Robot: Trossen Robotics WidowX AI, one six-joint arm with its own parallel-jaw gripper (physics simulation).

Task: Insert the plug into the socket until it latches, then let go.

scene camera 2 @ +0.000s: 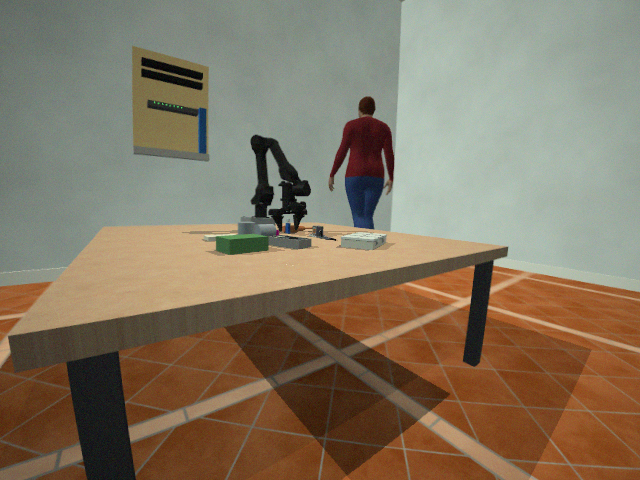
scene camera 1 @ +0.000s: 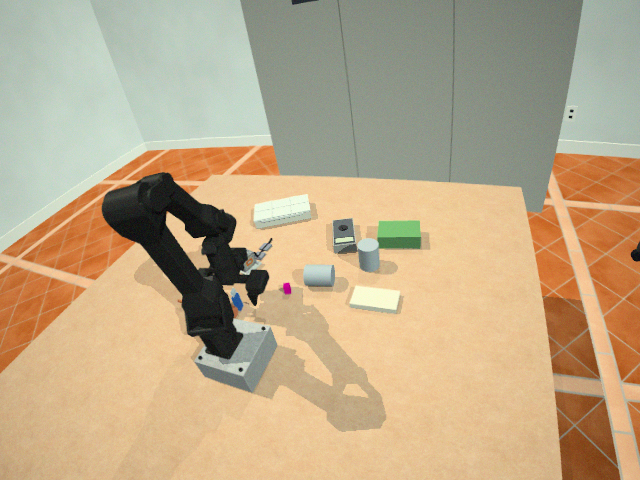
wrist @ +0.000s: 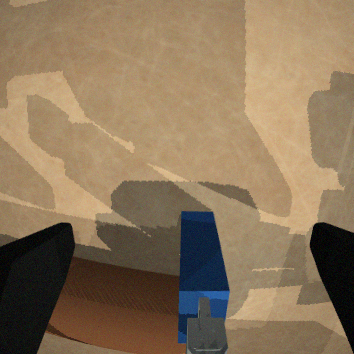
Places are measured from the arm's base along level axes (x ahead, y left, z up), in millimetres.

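Pixels of known places: gripper, between the fingertips: [scene camera 2: 288,231] [scene camera 1: 239,303] [wrist: 195,237]; arm's base, origin of its link: [scene camera 2: 260,217] [scene camera 1: 224,343].
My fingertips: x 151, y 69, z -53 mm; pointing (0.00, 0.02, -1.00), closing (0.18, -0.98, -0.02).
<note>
Ahead of a thing's pixels: the offset from my fingertips to its top centre. "*": to the spot under its first point.
A blue block with a grey-white top piece, which looks like the plug @(5 mm back, 2 mm right, 55 mm up) [scene camera 1: 237,300] [scene camera 2: 287,227] [wrist: 204,255], stands roughly on end. My gripper [scene camera 2: 287,228] [wrist: 195,237] is open and empty, with one finger on each side of the blue block and gaps between. In the scene camera 1 view one finger hangs right of the block and the other is hidden. A small grey fixture @(149 mm ahead, 57 mm left, 34 mm up) [scene camera 1: 251,261] [scene camera 2: 317,231] with an orange mark and dark prongs lies beyond the gripper, partly hidden. I cannot tell whether it is the socket. No plug is seen seated in it.
An orange-brown rounded object @(* 28 mm back, 81 mm left, 12 mm up) [scene camera 2: 300,227] [wrist: 125,320] lies beside the blue block. Also on the table are a magenta cube @(77 mm ahead, 104 mm right, 14 mm up) [scene camera 1: 286,288], grey cylinders @(125 mm ahead, 177 mm right, 44 mm up) [scene camera 1: 318,275] @(215 mm ahead, 285 mm right, 59 mm up) [scene camera 1: 368,255], a cream slab @(90 mm ahead, 330 mm right, 4 mm up) [scene camera 1: 374,299], a grey box @(319 mm ahead, 183 mm right, 19 mm up) [scene camera 1: 344,232], a green block @(337 mm ahead, 344 mm right, 29 mm up) [scene camera 1: 399,234] and a white box @(414 mm ahead, 67 mm left, 24 mm up) [scene camera 1: 282,210].
</note>
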